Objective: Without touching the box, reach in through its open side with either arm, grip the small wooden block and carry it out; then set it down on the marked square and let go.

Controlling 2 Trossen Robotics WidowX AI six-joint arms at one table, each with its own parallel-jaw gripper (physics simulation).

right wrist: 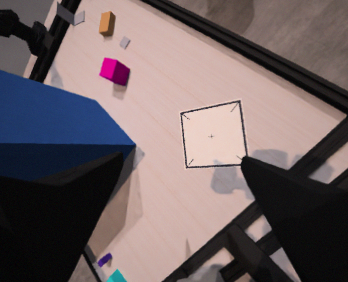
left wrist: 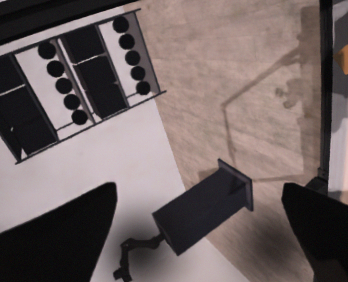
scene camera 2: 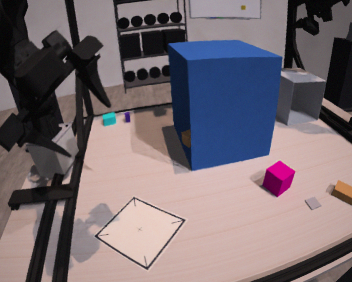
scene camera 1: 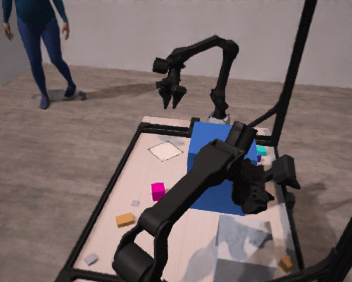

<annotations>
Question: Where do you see a marked square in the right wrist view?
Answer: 214,136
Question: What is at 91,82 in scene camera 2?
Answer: My right gripper.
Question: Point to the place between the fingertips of my left gripper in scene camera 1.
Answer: At 286,193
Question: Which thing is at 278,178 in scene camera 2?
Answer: A magenta cube.
</annotations>
